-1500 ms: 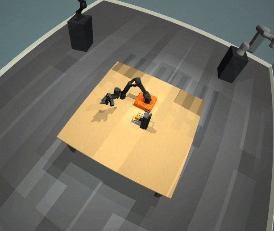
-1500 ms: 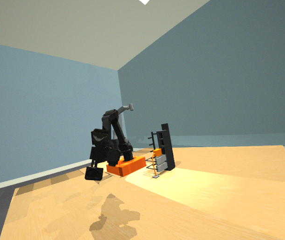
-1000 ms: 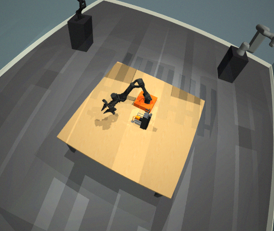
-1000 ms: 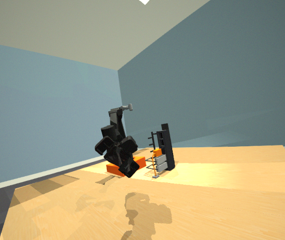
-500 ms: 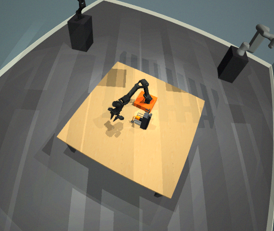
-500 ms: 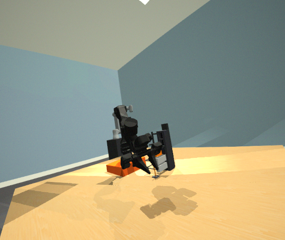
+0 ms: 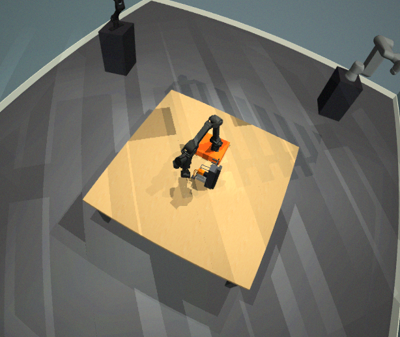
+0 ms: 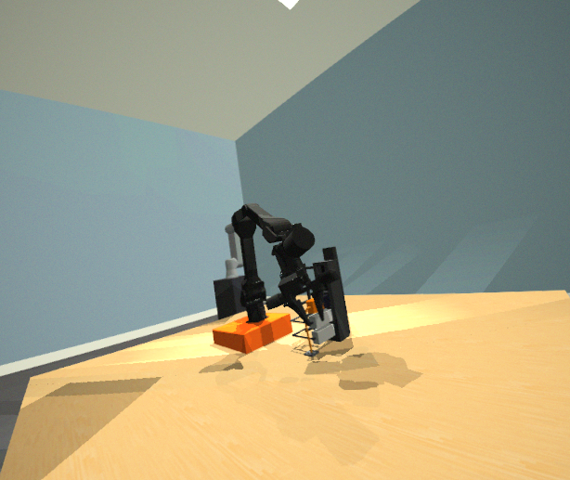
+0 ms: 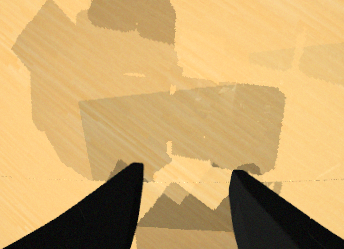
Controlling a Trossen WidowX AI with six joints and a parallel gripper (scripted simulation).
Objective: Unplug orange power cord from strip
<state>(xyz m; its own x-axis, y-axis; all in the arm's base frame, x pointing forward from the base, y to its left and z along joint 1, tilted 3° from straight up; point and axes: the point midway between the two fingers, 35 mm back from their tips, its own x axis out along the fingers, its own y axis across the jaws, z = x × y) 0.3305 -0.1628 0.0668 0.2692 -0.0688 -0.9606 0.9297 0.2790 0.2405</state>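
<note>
My gripper tip is now 60 mm past the orange plug, 130 mm to the right of it and 20 mm below it.
</note>
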